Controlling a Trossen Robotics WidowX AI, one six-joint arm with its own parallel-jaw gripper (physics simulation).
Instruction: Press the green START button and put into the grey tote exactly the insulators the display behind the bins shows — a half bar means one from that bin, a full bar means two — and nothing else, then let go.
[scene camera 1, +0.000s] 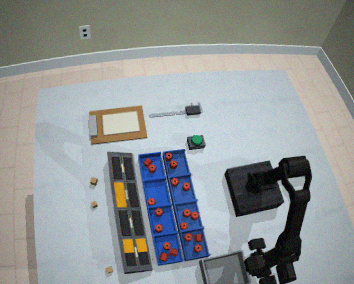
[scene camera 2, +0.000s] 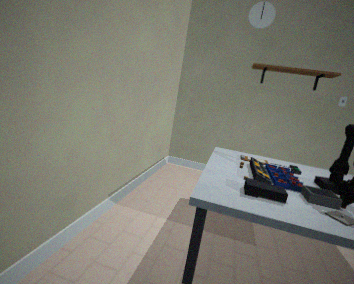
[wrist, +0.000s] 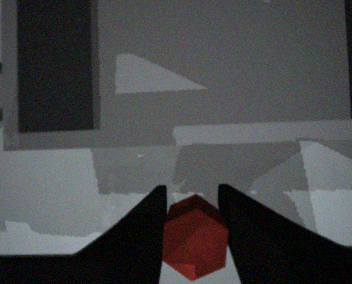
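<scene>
The green START button (scene camera 1: 197, 140) stands on its dark base beyond the bins. Red insulators lie in two rows of blue bins (scene camera 1: 156, 188) (scene camera 1: 180, 199). On the display (scene camera 1: 130, 182) behind them, the second panel has one full yellow bar and the fourth has two half bars; the others look dark. The grey tote (scene camera 1: 203, 272) (scene camera 2: 321, 197) (wrist: 260, 132) is beside the arm; no insulator shows in its visible part. My gripper (scene camera 1: 256, 263) (wrist: 192, 193) is shut on a red insulator (wrist: 195, 240), outside the tote's near wall. Whether it is lifted is unclear.
A clipboard (scene camera 1: 120, 123) and a caliper-like tool (scene camera 1: 193, 109) lie beyond the bins. Small tan blocks (scene camera 1: 93, 181) (scene camera 1: 94, 204) (scene camera 1: 109, 270) lie behind the display. A black box (scene camera 2: 265, 190) stands near the table edge. A flat grey piece (scene camera 2: 340, 216) lies near the tote.
</scene>
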